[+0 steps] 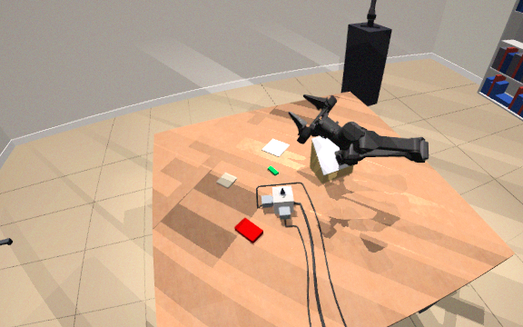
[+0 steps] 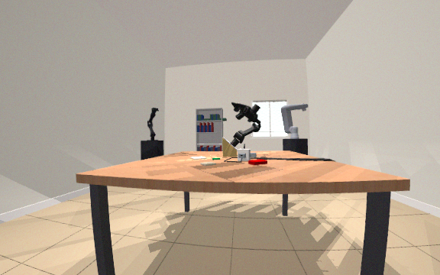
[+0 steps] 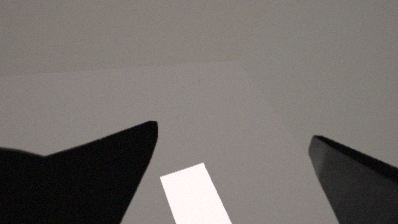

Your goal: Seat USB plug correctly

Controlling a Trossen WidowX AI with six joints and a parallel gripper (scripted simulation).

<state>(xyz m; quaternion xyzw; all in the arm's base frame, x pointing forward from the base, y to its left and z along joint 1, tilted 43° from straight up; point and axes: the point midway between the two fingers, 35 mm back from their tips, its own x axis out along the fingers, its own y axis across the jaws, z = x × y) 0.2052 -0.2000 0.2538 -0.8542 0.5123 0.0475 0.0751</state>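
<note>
My gripper tip is now 8 cm short of the black USB plug, 6 cm to the right of it and 33 cm above it. Round my gripper tip: green piece 3 cm ahead, 14 cm to the right, 41 cm below; red block 25 cm ahead, 11 cm to the left, 41 cm below; USB socket 8 cm ahead, 6 cm to the left, 35 cm below.
</note>
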